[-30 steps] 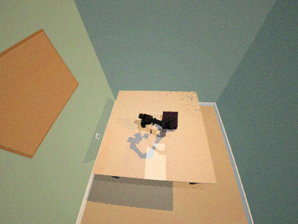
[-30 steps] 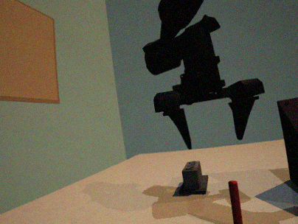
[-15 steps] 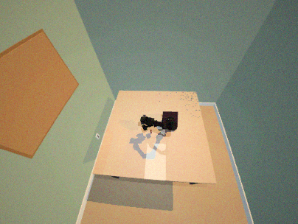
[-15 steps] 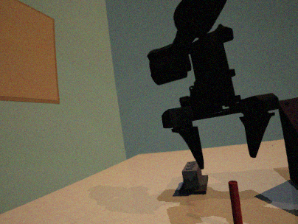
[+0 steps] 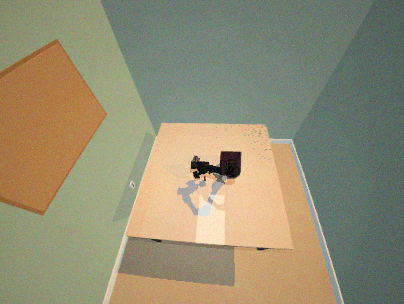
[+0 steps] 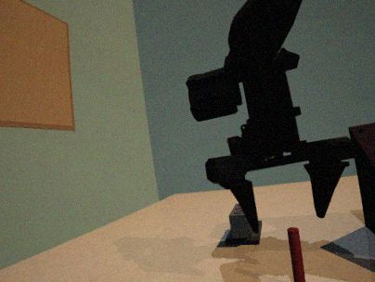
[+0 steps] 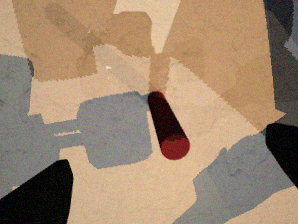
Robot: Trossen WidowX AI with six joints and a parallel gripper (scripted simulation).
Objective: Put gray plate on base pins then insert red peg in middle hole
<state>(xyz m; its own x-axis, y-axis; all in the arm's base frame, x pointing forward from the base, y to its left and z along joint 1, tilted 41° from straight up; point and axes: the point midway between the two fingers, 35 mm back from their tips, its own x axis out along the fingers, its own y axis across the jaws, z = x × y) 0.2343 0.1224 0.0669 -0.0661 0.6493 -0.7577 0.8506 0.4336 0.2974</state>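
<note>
The red peg lies 5 cm below my gripper tip. Round my gripper tip: pin base (11 cm ahead, 19 cm to the right, 8 cm below); gray plate (12 cm ahead, 19 cm to the right, 4 cm below).
</note>
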